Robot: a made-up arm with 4 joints.
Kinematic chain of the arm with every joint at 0, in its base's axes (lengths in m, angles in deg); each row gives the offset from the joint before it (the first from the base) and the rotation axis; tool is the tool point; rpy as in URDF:
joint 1: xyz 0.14 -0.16 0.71 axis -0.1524 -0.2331 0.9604
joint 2: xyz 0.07 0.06 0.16 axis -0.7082 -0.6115 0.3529
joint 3: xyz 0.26 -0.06 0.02 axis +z
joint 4: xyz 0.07 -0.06 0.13 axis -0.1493 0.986 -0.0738
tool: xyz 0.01 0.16 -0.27 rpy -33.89 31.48 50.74
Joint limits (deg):
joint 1: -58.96..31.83
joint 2: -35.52..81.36
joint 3: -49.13..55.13
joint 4: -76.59..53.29
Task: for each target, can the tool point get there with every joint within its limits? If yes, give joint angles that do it. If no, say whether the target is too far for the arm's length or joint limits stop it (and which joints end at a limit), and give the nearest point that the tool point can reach.
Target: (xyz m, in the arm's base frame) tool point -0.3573 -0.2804 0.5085
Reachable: no: joint limits stop it (at a limit: joint 1, joint 2, joint 3, joint 4) | nearest point 0.1673 -0.2981 0.6987 | short by 0.558 m
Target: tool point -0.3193 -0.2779 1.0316
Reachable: no: joint limits stop it (at a limit: joint 1, joint 3, joint 4) | nearest point 0.1810 -0.3559 0.7382 | short by 0.585 m
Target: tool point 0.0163 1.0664 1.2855
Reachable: no: too far | nearest point 0.0839 0.4811 1.1175 | short by 0.613 m
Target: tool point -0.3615 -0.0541 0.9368
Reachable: no: joint limits stop it (at a limit: joint 1, joint 2, joint 4) | nearest point 0.2008 0.0194 0.9323 | short by 0.567 m
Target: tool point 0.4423 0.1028 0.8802
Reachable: yes | joints 17.75 46.72 8.06 7.34
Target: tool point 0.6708 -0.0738 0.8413
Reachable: yes | joints -0.64 13.85 -16.45 -20.39
